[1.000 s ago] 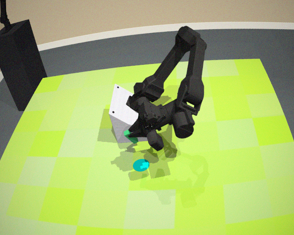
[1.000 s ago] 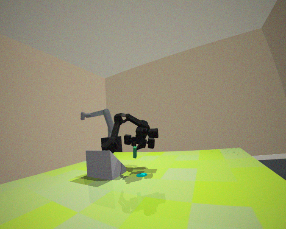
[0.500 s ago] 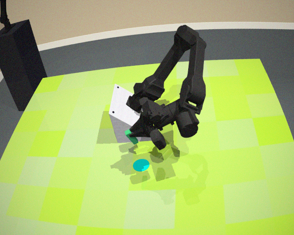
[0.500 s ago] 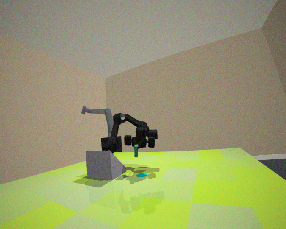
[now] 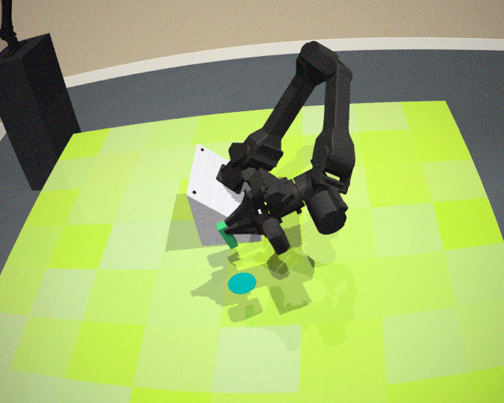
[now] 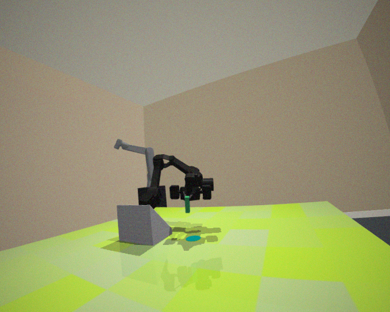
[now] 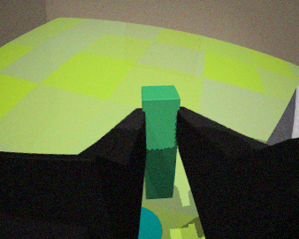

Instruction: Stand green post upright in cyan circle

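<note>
Right now the cyan circle is 1 cm to the left of my gripper tip and 16 cm below it. The rest, counted from my gripper tip: green post: 2 cm below.
</note>
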